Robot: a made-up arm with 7 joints.
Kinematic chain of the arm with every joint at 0, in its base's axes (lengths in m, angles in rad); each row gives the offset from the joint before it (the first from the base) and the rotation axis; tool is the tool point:
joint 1: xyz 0 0 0.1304 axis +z
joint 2: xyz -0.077 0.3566 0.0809 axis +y
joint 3: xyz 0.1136 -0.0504 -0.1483 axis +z
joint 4: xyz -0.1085 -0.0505 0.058 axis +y
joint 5: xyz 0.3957 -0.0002 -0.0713 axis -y
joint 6: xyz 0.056 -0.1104 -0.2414 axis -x
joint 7: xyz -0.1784 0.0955 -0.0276 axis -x
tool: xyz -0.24 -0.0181 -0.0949
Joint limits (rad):
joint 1: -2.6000..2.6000
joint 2: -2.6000..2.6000
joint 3: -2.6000..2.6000
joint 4: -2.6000..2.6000
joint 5: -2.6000..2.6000
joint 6: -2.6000..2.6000
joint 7: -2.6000..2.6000
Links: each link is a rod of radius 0.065 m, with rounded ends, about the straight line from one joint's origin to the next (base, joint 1, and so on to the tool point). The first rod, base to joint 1, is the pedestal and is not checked.
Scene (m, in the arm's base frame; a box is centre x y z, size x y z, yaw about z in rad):
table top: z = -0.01
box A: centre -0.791 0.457 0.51 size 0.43 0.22 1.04 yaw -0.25
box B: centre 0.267 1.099 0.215 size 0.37 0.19 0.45 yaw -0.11
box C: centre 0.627 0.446 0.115 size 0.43 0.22 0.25 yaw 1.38
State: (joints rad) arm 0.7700 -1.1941 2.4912 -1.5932 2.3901 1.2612 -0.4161
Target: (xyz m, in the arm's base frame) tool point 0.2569 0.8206 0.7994
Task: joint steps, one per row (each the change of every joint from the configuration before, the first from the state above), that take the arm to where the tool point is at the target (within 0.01 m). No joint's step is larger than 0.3 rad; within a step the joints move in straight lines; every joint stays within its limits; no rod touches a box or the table.
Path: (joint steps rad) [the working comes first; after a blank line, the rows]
Joints at the target: -0.3598 -0.2721 1.9924 -1.2030 1.9007 1.6502 -0.1122
Straight joint move there: touches box A.

1: -0.2923 0.1157 -0.1990 -0.0600 0.0576 0.0715 -0.0130
2: -0.2922 0.1158 -0.1990 -0.0601 0.0577 0.0714 -0.0130
3: -0.1103 0.2318 -0.1125 -0.0101 -0.2896 0.0260 0.0846
4: -0.2175 0.2294 0.0059 0.2602 -0.1575 0.1100 0.1226
5: -0.2175 0.2293 0.0058 0.2602 -0.1576 0.1101 0.1227

